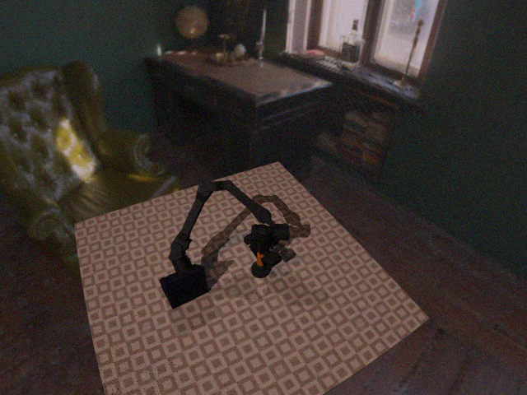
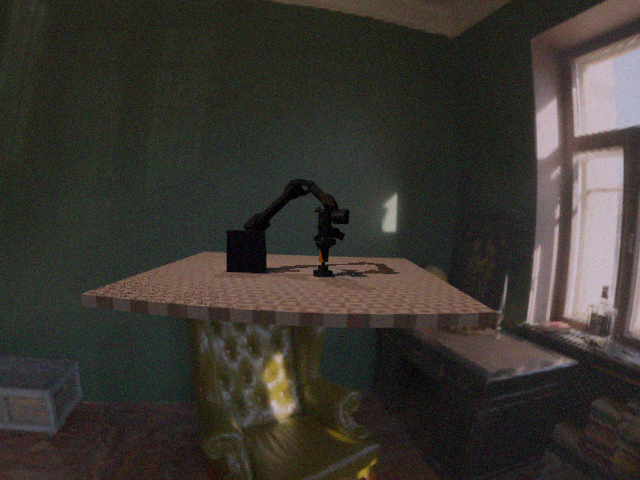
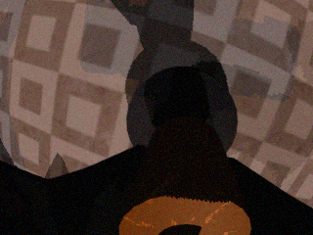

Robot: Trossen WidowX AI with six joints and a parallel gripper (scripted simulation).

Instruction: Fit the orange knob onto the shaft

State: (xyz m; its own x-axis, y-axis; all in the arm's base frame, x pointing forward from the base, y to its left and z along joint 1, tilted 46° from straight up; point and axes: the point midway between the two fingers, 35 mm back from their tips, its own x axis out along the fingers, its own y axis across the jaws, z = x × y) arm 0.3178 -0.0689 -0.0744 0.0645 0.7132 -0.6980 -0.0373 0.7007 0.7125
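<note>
My gripper tip is now 2 cm below the knob. From my gripper tip the other things lie so: pedestal 4 cm below.
</note>
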